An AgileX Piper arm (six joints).
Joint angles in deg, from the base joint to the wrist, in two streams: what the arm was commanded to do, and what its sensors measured. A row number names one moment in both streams.
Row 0, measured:
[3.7 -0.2 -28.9 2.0 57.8 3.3]
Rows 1 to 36, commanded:
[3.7 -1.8 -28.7 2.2 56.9 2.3]
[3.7 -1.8 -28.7 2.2 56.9 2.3]
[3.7 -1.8 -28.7 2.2 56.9 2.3]
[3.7 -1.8 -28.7 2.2 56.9 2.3]
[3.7 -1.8 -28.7 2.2 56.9 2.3]
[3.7 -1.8 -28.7 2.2 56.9 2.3]
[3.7 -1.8 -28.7 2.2 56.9 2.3]
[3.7 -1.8 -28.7 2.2 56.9 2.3]
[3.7 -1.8 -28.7 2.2 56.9 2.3]
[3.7 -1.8 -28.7 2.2 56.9 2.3]
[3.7 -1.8 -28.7 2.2 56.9 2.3]
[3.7 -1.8 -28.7 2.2 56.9 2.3]
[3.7 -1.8 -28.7 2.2 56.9 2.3]
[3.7 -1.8 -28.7 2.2 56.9 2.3]
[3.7 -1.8 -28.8 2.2 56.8 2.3]
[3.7 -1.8 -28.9 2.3 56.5 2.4]
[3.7 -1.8 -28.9 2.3 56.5 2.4]
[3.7 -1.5 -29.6 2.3 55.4 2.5]
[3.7 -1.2 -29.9 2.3 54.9 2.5]
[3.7 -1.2 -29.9 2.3 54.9 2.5]
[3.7 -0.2 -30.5 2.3 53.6 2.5]
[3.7 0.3 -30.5 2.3 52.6 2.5]
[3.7 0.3 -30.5 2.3 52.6 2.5]
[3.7 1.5 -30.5 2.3 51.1 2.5]
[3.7 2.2 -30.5 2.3 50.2 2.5]
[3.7 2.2 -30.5 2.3 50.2 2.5]
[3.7 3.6 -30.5 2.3 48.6 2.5]
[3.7 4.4 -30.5 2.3 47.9 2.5]
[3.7 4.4 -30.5 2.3 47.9 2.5]
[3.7 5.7 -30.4 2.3 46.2 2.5]
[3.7 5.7 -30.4 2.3 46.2 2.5]
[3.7 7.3 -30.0 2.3 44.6 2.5]
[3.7 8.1 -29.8 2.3 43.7 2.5]
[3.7 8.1 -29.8 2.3 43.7 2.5]
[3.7 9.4 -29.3 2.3 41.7 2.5]
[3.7 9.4 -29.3 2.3 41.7 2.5]
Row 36, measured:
[3.7 7.7 -30.0 2.1 44.9 3.3]
